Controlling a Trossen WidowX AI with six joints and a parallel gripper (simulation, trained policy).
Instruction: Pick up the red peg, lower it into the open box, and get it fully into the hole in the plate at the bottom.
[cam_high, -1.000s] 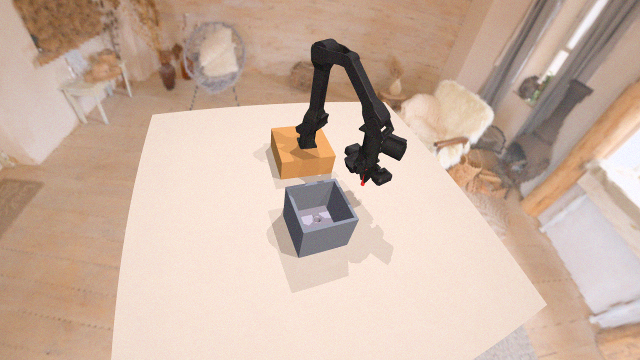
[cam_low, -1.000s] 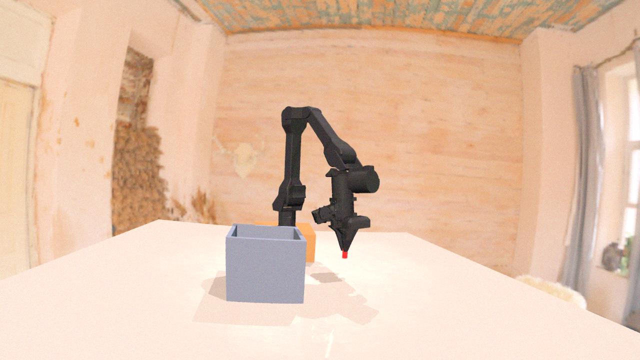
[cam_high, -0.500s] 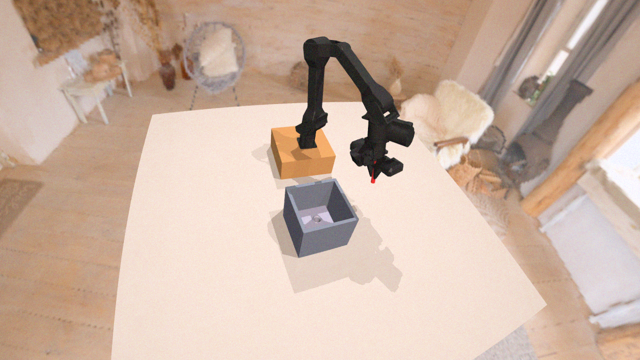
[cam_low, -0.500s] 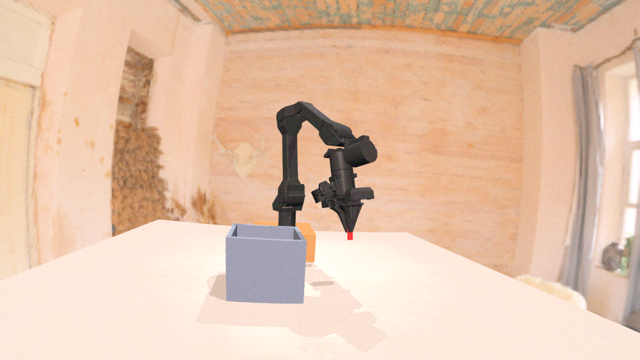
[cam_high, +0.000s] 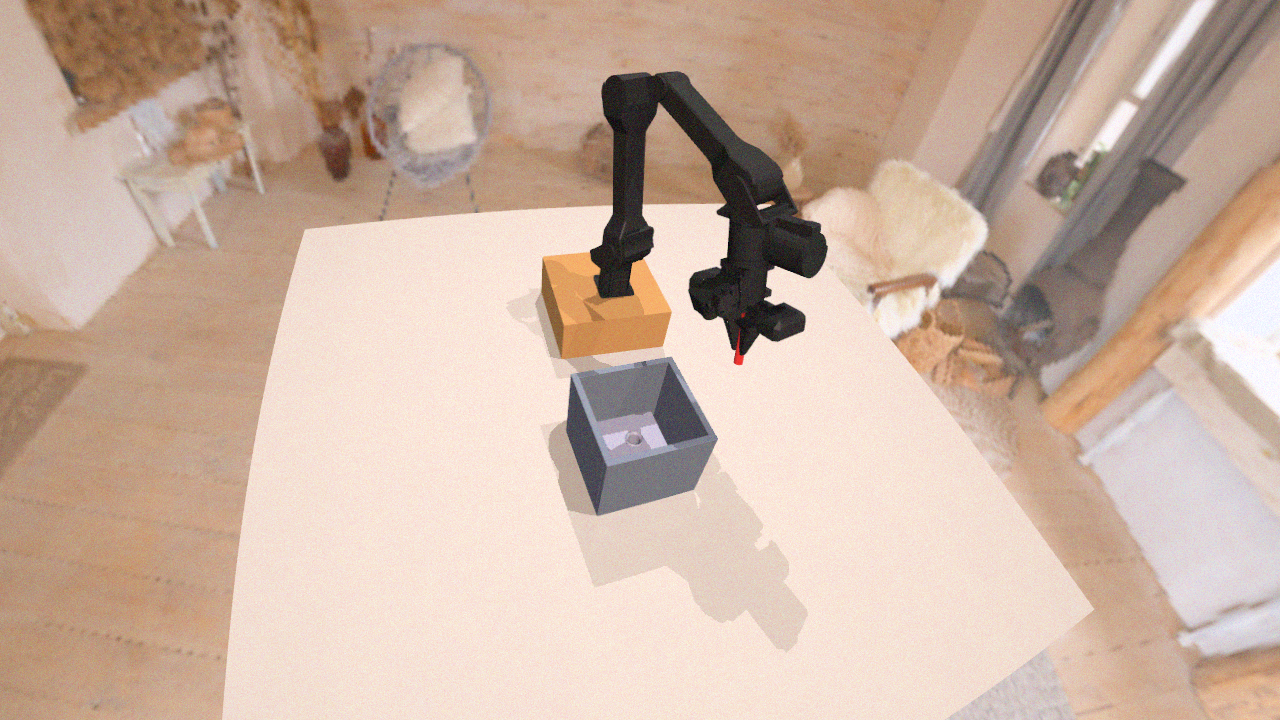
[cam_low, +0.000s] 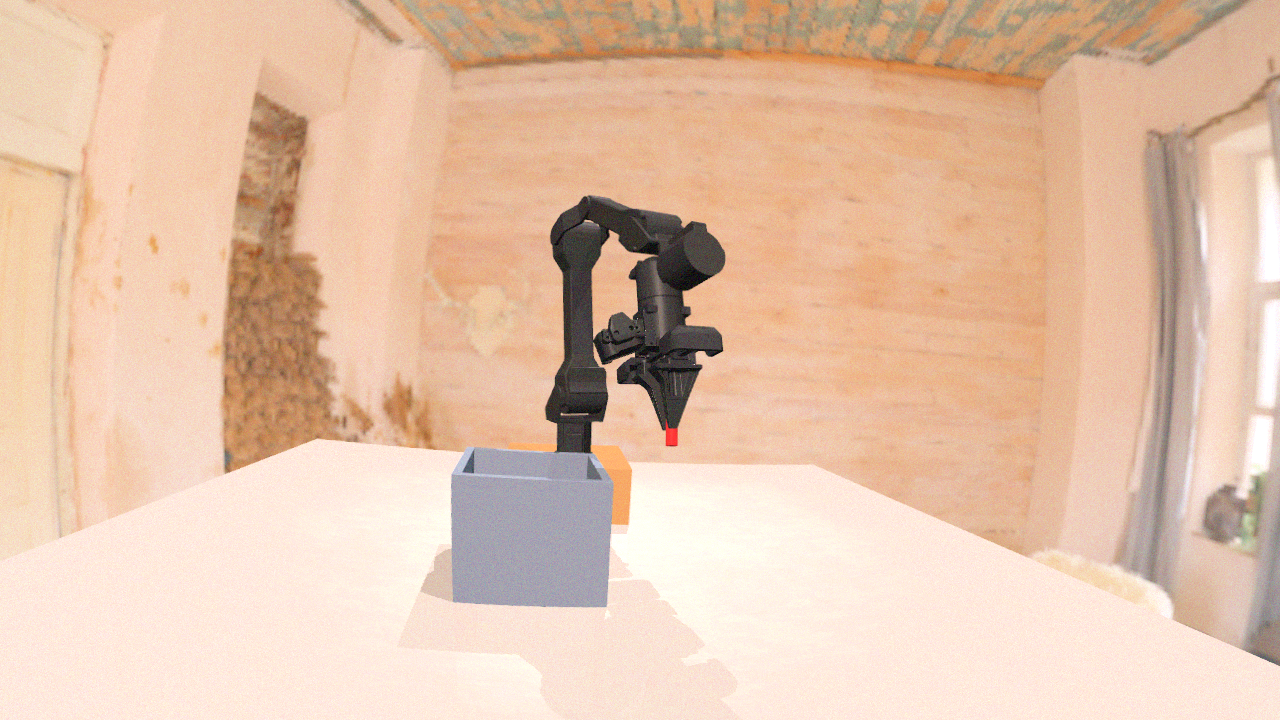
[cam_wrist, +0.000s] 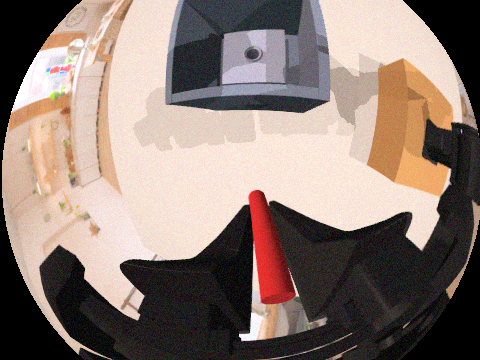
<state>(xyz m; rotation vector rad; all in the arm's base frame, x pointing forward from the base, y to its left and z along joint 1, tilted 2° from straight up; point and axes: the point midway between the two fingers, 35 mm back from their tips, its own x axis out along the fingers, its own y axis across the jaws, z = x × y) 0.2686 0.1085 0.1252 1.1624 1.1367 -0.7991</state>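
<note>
My gripper tip is now 40 mm short of the pale plate, 160 mm to the left of it and 130 mm above it. Also, from my gripper tip: red peg: 10 mm behind, 20 mm above.
</note>
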